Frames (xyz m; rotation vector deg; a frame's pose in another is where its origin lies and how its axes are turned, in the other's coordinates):
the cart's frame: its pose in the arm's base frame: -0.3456 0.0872 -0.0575 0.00 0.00 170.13
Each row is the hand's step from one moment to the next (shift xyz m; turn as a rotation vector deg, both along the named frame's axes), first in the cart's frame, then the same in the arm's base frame.
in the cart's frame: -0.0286 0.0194 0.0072 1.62 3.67 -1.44
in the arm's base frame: 0.0249 -0.0240 0.0072 -2.23 -3.34 -1.44
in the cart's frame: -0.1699 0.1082 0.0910 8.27 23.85 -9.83
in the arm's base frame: 0.1488 -0.1357 0.0910 -12.24 -22.08 -9.83
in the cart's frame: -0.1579 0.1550 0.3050 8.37 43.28 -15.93
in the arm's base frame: 0.1290 -0.1798 0.3050 -15.66 -41.20 -15.93
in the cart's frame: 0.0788 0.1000 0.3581 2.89 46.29 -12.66
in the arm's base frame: -0.0948 -0.0850 0.3581 -10.78 -45.11 -12.66
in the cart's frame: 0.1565 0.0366 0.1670 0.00 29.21 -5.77
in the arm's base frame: -0.1605 -0.0092 0.1670 -5.01 -28.78 -5.77
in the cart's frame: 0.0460 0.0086 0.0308 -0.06 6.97 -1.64
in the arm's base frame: -0.0468 -0.0006 0.0308 -1.14 -6.88 -1.64
